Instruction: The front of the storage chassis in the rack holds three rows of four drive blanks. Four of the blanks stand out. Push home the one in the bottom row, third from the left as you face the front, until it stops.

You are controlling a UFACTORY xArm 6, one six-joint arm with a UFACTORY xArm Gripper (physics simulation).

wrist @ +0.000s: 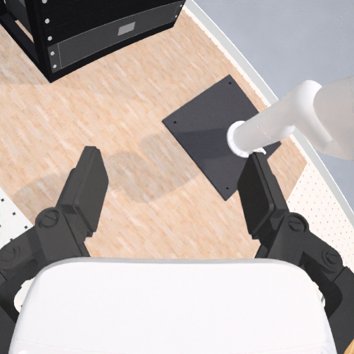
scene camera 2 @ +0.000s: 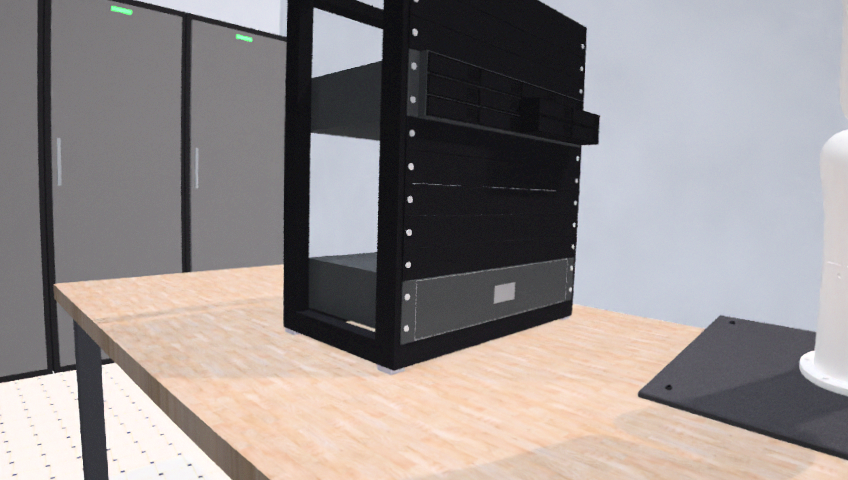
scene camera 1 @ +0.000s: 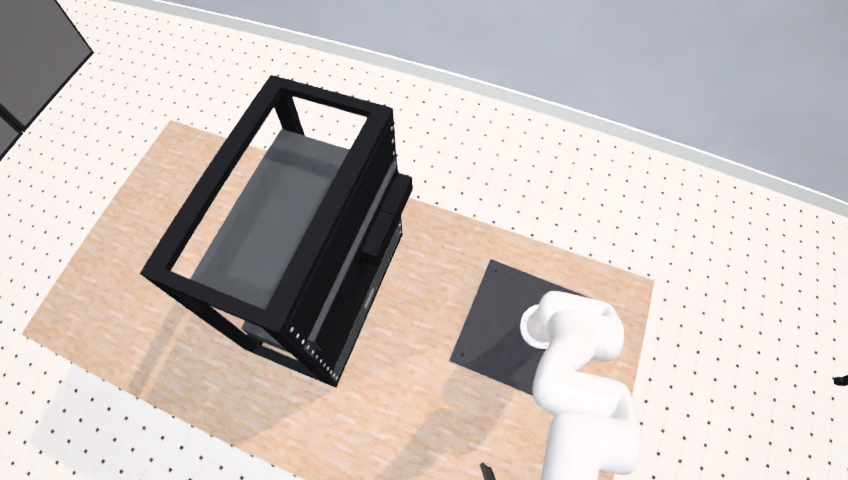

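The storage chassis point(scene camera 1: 261, 208) point(scene camera 2: 418, 83) sits high in the black rack point(scene camera 1: 324, 223) point(scene camera 2: 392, 178) point(wrist: 40, 47). Dark blanks stand out at the right of its front, in the third and fourth columns. The third-column block looks two rows tall; its lower part, the bottom-row third blank point(scene camera 2: 554, 126), stands out from the front. The blanks are very dark and their row seams are hard to see. My gripper point(wrist: 174, 165) is open and empty, above the table and away from the rack. In scene camera 1 a dark fingertip shows at the bottom edge; the gripper does not show in scene camera 2.
The white arm point(scene camera 1: 583, 386) point(scene camera 2: 833, 267) point(wrist: 280, 115) stands on a dark base plate point(scene camera 1: 487, 321) point(scene camera 2: 743, 368) point(wrist: 205, 110), on the wooden table point(scene camera 1: 428, 255) point(scene camera 2: 476, 386) point(wrist: 135, 100). A grey unit point(scene camera 2: 452, 309) point(wrist: 90, 47) fills the rack's bottom. Grey cabinets point(scene camera 1: 41, 53) point(scene camera 2: 119, 178) stand behind.
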